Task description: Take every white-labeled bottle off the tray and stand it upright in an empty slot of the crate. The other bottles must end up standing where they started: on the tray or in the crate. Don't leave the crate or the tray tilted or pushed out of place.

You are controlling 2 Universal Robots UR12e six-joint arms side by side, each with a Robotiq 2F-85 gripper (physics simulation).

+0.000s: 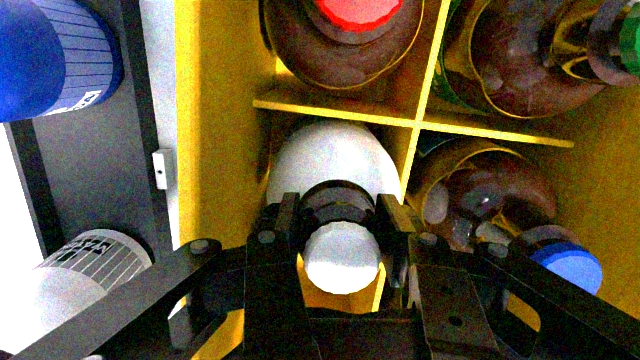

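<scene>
My right gripper (337, 212) is shut on the dark neck of a white-labeled bottle (335, 155) with a white cap. The bottle is inside a left-column slot of the yellow crate (188, 125), between the crate's side wall and a divider. Its base is hidden, so I cannot tell whether it touches the slot floor. Another white bottle (70, 292) stands at the near end of the dark tray (95, 170), at lower left. A blue bottle (82, 55) stands farther up the tray. My left gripper does not show.
Brown bottles stand in other crate slots: a red-capped one (345, 60) directly beyond the held bottle, a green-capped one (530, 65) at upper right, and a blue-capped one (492, 187) just right of my fingers. Thin yellow dividers (345, 112) separate them.
</scene>
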